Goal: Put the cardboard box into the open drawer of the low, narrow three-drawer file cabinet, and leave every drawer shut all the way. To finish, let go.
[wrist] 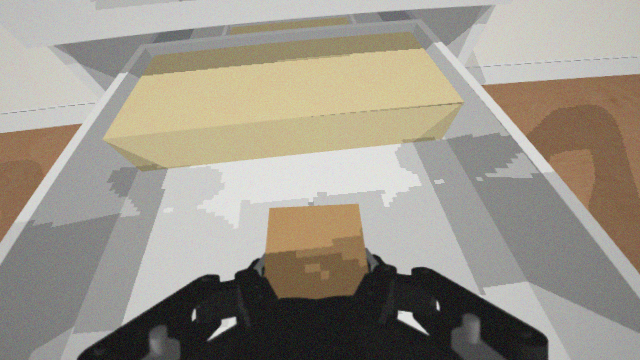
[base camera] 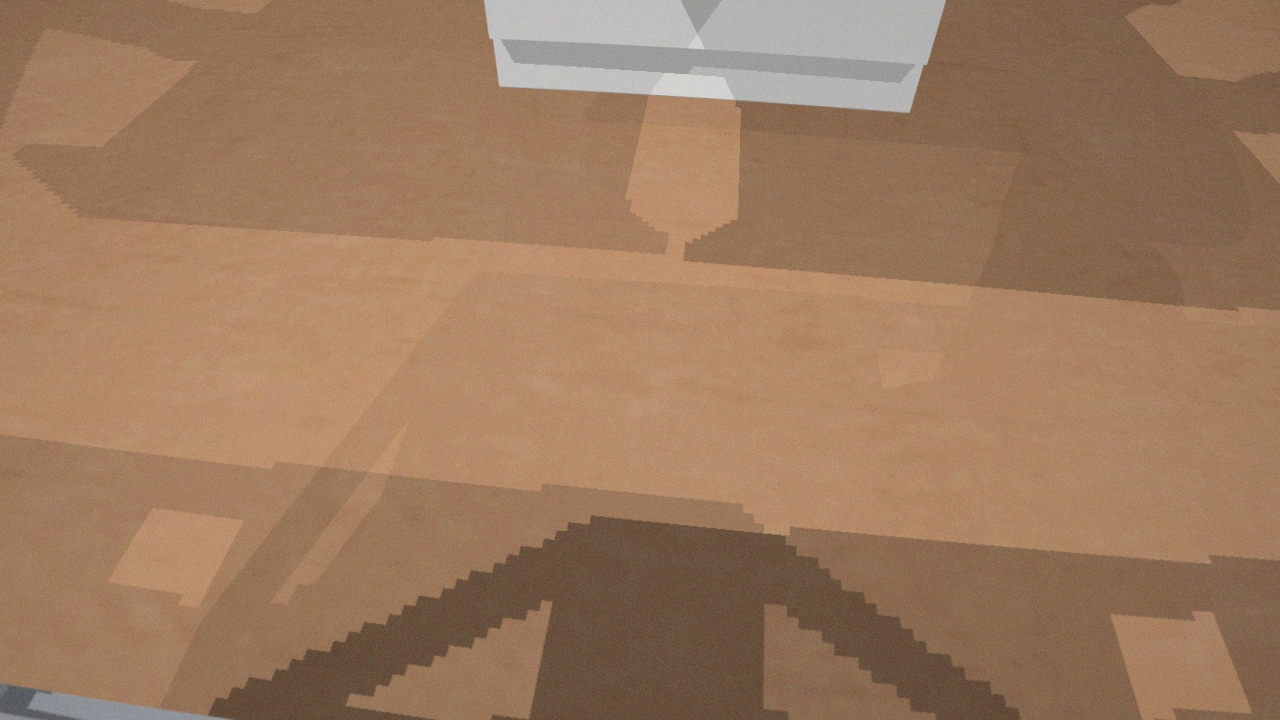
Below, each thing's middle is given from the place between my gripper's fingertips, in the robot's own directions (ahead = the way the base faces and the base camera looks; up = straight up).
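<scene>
Brown cardboard box (wrist: 314, 252): 10 mm above my hand and 20 mm behind it.
</scene>
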